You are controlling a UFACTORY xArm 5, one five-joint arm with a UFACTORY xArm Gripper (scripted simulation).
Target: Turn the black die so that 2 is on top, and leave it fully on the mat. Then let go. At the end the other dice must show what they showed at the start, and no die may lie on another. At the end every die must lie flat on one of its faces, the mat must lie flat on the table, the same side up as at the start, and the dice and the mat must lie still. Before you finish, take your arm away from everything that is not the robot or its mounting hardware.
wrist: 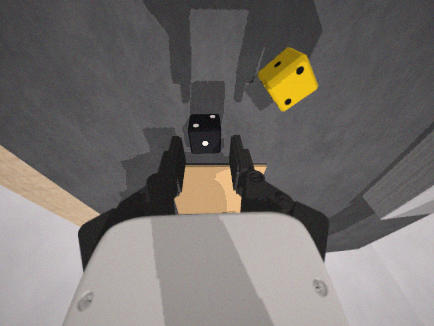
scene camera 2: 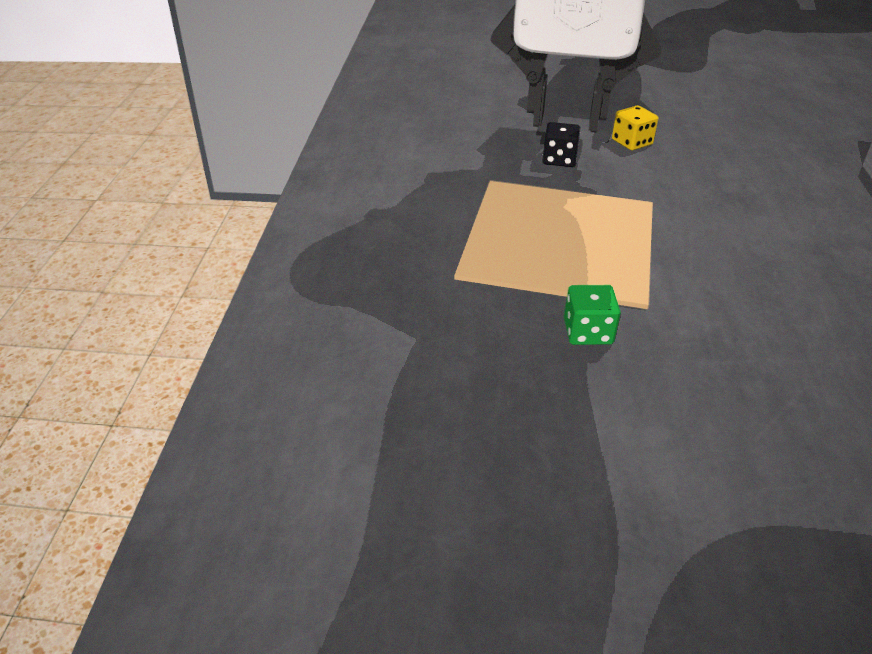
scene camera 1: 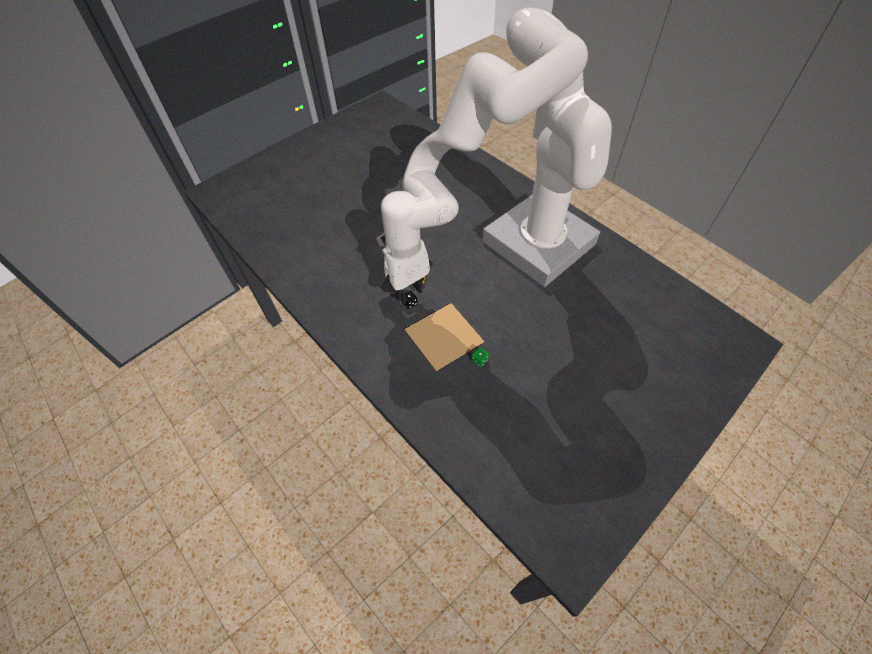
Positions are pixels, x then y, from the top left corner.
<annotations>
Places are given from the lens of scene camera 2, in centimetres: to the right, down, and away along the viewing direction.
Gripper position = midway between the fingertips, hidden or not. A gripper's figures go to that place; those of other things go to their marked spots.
my gripper (scene camera 2: 565, 123): 12, -18, 65
black die (scene camera 2: 561, 142): 11, -16, 65
</annotations>
